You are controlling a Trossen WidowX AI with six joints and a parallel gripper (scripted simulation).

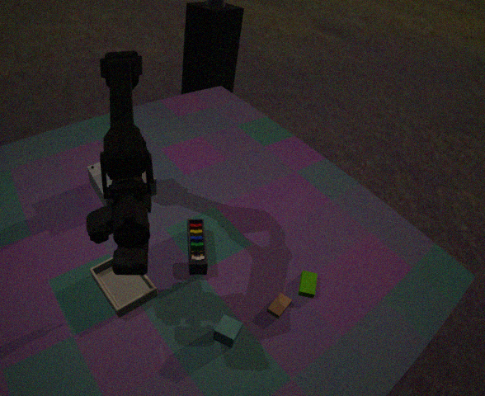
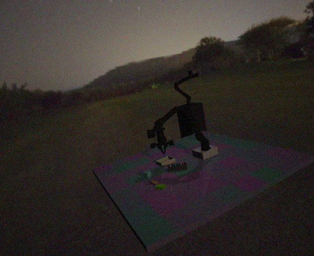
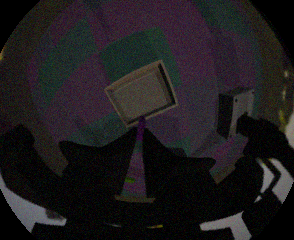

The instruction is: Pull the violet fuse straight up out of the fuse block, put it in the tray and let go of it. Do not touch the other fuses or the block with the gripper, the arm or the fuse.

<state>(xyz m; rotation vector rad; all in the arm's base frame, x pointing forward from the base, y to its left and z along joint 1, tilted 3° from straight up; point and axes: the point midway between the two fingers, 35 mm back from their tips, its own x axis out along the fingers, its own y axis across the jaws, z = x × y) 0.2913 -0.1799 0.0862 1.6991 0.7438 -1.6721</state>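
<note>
Now: the grey tray 9 cm below my gripper tip, 4 cm to the right of it and 2 cm behind it. Also, from my gripper tip: violet fuse (1 cm below); then cyan cube (22 cm ahead, 7 cm below, 5 cm to the left).
</note>
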